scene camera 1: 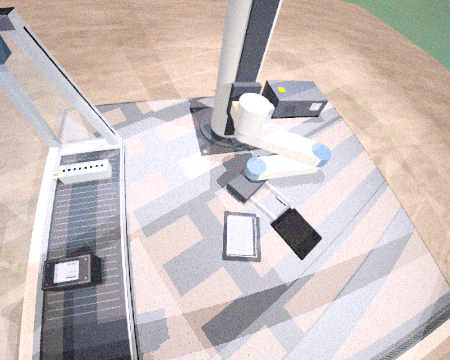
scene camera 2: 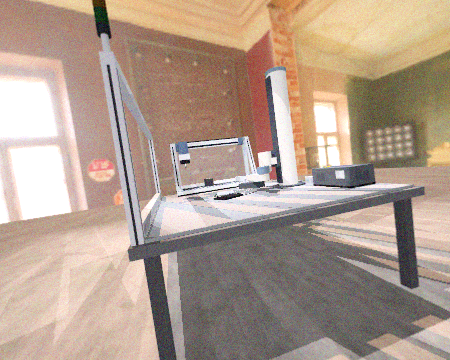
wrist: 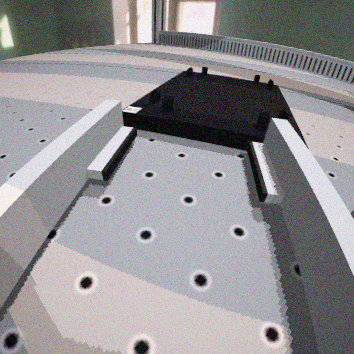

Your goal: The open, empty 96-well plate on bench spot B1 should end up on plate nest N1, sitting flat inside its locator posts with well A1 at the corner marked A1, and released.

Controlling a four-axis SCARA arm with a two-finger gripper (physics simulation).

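Places are measured from the arm's base along level axes (x ahead, y left, z up), in centimetres.
Pixels of known places: gripper, between the fingertips: [scene camera 1: 282, 210] [wrist: 192, 123]; arm's base, origin of its link: [scene camera 1: 226, 128] [scene camera 2: 288, 186].
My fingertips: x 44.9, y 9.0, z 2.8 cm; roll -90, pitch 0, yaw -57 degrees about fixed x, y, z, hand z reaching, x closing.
Note:
Ahead of a thing's pixels: the offset from my fingertips to its top centre. "spot": to the spot under its first point. Level surfaces: height alone.
The white 96-well plate {dy -18.0, dx +4.9, dz +0.1 cm} [scene camera 1: 241, 235] lies in the dark outline of bench spot B1 {spot: dy -22.6, dx +5.7, dz -0.7 cm} [scene camera 1: 225, 240]; its wells and A1 corner cannot be made out. Black plate nest N1 {dy +2.8, dx +8.5, dz +0.7 cm} [scene camera 1: 296, 233] [scene camera 2: 228, 195] [wrist: 210, 105] stands to its right in scene camera 1, with its posts up and no plate on it. A small white label {spot: dy +4.6, dx -0.6, dz -0.3 cm} [wrist: 132, 109] is on its near left corner in the wrist view, too small to read. My gripper [scene camera 1: 280, 212] [wrist: 192, 123] is shut with nothing between its spaced fingers. Its fingertips are by the nest's near edge; their height above the bench is hard to judge.
A grey box [scene camera 1: 295, 98] [scene camera 2: 343, 175] stands near the arm's column [scene camera 1: 230, 65] [scene camera 2: 283, 125]. At the left in scene camera 1, a framed dark deck {dz +3.4 cm} [scene camera 1: 82, 215] bears a white block with a row of holes {spot: dy -64.5, dx -22.9, dz +7.9 cm} [scene camera 1: 85, 171] and a black device {spot: dy -65.0, dx +8.5, dz +10.5 cm} [scene camera 1: 72, 272].

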